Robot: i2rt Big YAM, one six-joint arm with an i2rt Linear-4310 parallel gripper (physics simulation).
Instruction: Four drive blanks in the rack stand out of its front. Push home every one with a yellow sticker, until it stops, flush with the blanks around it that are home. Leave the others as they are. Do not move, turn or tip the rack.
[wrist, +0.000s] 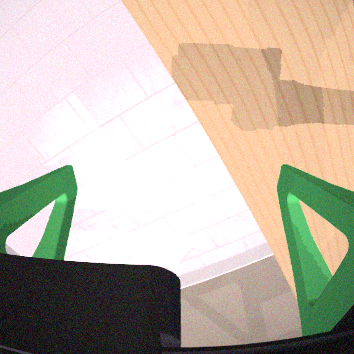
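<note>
My gripper [176,175] is open, with its two green fingers wide apart at the left and right of the wrist view and nothing between them. The rack, its drive blanks and the yellow stickers do not show in this view, so I cannot tell how the blanks stand or where the gripper is relative to them.
A wooden table top [230,165] fills the right side, with a dark shadow of the arm on it. A bright white, brick-patterned surface [165,200] lies to the left of the table's edge. A greyish-brown surface [220,315] shows at the bottom.
</note>
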